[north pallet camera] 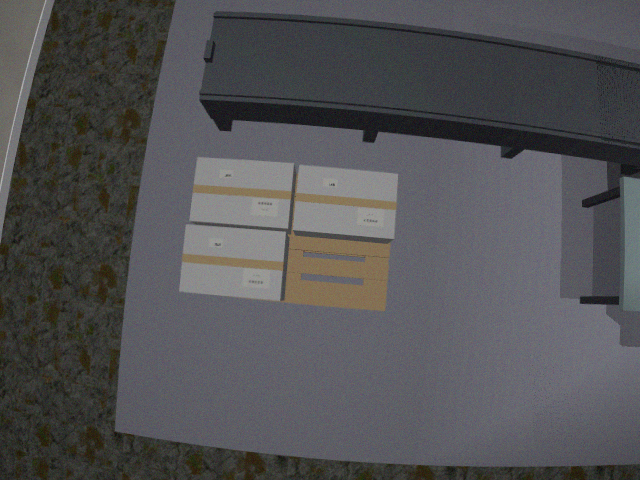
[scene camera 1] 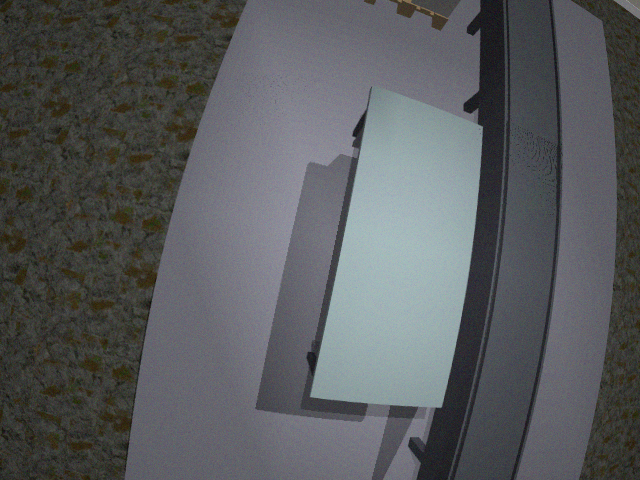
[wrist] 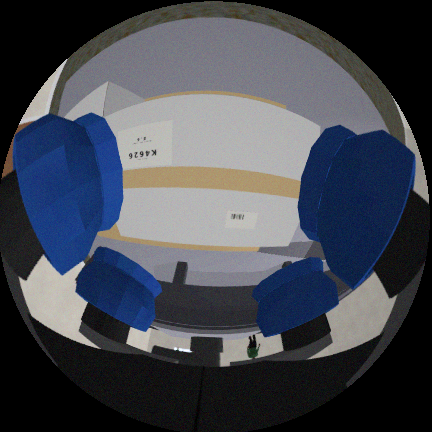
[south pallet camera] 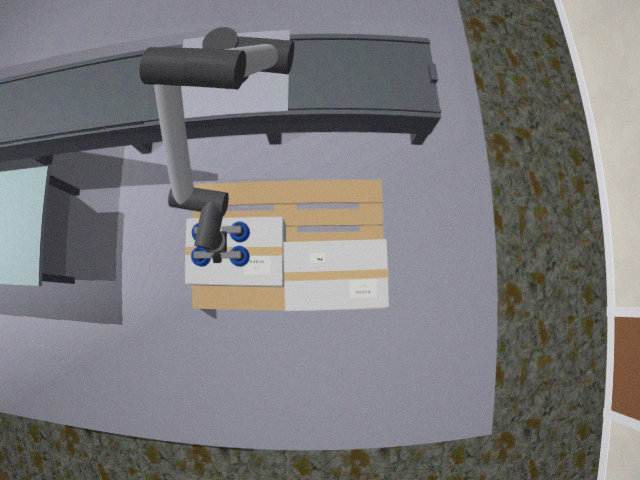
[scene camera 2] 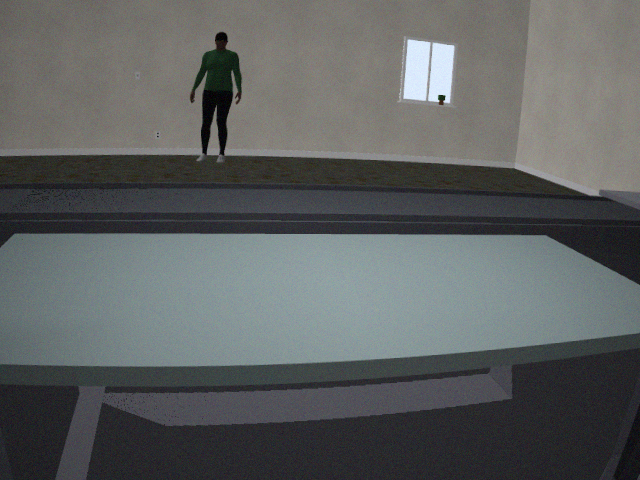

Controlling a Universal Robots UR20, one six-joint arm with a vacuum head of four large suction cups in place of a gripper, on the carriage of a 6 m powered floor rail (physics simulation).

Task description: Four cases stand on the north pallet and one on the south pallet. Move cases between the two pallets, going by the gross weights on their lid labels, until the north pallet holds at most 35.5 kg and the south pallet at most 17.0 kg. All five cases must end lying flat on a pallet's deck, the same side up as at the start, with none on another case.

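Where they show: hand, tool point: (wrist: 207, 253); arm's base, link origin: (wrist: 206, 337).
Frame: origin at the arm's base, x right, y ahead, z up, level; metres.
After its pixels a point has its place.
Note:
In the south pallet camera, my vacuum head (south pallet camera: 219, 244) @[x -0.008, y 1.054, z 0.033 m] (wrist: 210, 200) is open, above a white taped case (south pallet camera: 268, 232) @[x -0.237, y 0.963, z -0.169 m] (wrist: 215, 130) @[x -0.007, y 1.167, z -0.169 m]. The wrist view shows space between its blue cups and the lid. The case lies flat on the left half of the south pallet (south pallet camera: 237, 298) @[x -0.011, y 1.330, z -0.426 m] (wrist: 215, 93) @[x -0.016, y 1.384, z -0.427 m]. Its label reads K4626; the weight is too small to read surely. A second case (south pallet camera: 315, 294) @[x -0.492, y 1.306, z -0.174 m] (wrist: 90, 104) @[x -0.394, y 1.337, z -0.175 m] lies to its right; any gap is unclear. Three cases (north pallet camera: 258, 178) @[x 5.269, y 0.712, z -0.176 m] (north pallet camera: 361, 186) @[x 4.681, y 0.705, z -0.185 m] (north pallet camera: 258, 248) @[x 5.220, y 1.112, z -0.144 m] lie flat on the north pallet (north pallet camera: 336, 297) @[x 4.760, y 1.342, z -0.427 m], whose lower-right quarter is bare deck.
The floor rail (scene camera 1: 529, 206) (north pallet camera: 387, 72) (south pallet camera: 361, 77) runs alongside both pallets. A pale table (scene camera 1: 408, 248) @[x 2.177, y 0.926, z -0.040 m] (scene camera 2: 310, 299) @[x 2.284, y 1.016, z -0.040 m] (north pallet camera: 630, 242) @[x 3.058, y 0.898, z -0.040 m] (south pallet camera: 20, 227) @[x 1.499, y 0.913, z -0.040 m] stands between the pallets. A person in green (scene camera 2: 219, 72) stands beyond the rail.

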